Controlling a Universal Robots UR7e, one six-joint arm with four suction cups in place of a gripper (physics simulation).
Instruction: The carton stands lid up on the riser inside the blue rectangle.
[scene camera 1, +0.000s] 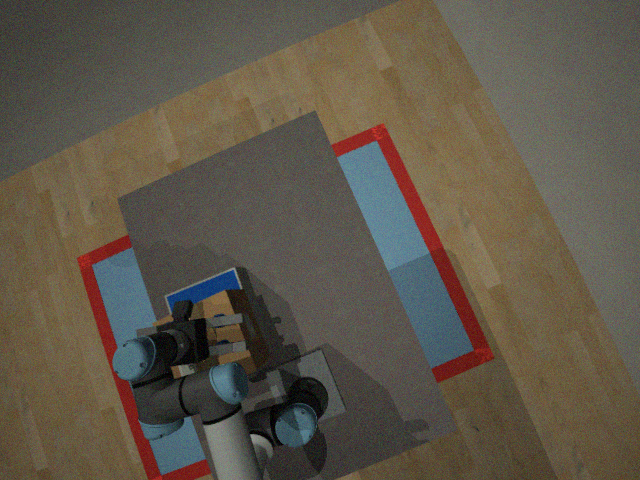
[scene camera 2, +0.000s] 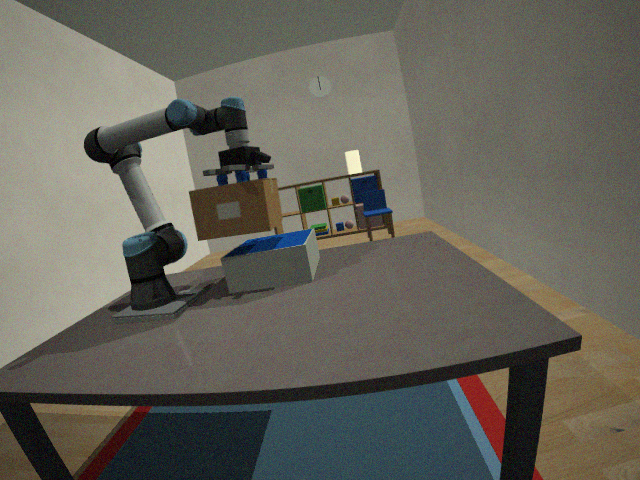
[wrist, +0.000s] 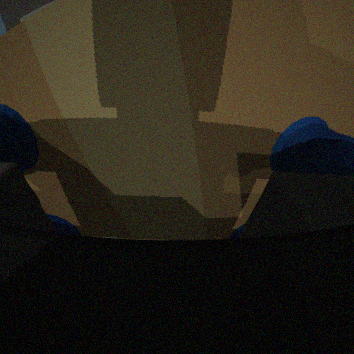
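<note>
The brown carton hangs upright under my suction gripper, whose blue cups sit on its top face. A pale label shows on one side. The grey-white riser stands on the table; its top bears the blue rectangle. In scene camera 2 the carton is in the air, higher than the riser. In scene camera 1 it covers much of the blue rectangle, with a blue strip visible along the far side. The contact under each cup is partly hidden.
The arm's base plate is on the table, close to the riser. A shelf unit and a blue chair stand far behind the table. A blue and red rug lies under it.
</note>
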